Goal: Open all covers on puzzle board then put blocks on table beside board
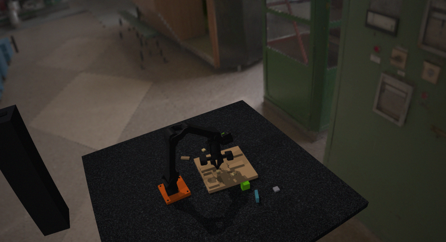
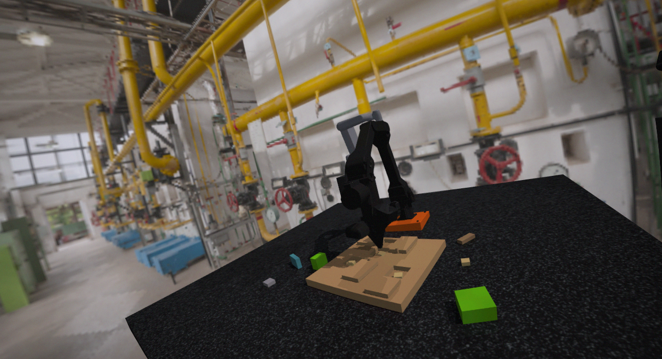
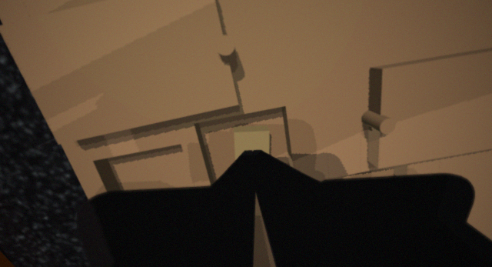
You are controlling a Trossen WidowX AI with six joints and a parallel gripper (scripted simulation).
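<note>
My gripper tip is now 50 mm short of the tan puzzle board and 20 mm above it. Round my gripper tip: teal block: 280 mm to the right, 100 mm ahead, 20 mm below; small green cube: 180 mm to the right, 80 mm ahead, 20 mm below; large green block: 280 mm to the left, 170 mm ahead, 20 mm below.
</note>
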